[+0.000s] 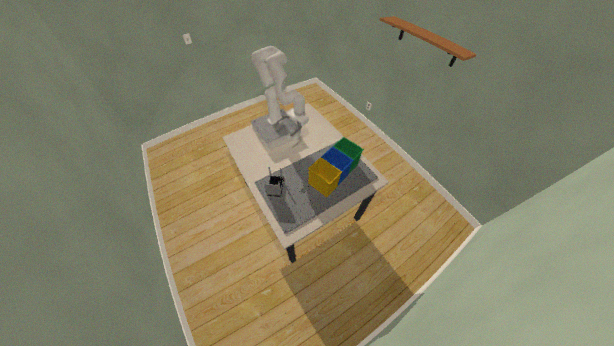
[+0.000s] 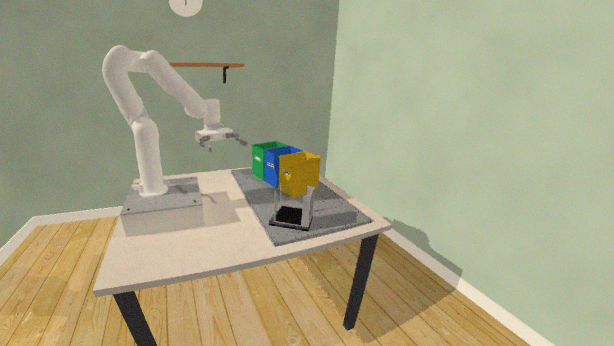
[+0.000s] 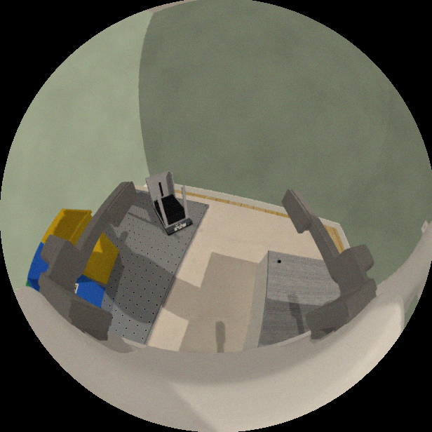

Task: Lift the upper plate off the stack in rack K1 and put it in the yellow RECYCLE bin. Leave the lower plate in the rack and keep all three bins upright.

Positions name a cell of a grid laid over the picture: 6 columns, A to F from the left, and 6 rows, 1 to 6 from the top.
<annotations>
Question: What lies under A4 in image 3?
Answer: A yellow recycle bin.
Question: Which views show the yellow recycle bin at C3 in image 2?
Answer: Image 1, image 2 and image 3: all of them.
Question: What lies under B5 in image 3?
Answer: A blue bin.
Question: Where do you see a yellow recycle bin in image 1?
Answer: D4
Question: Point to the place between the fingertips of my gripper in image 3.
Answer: C3
</annotations>
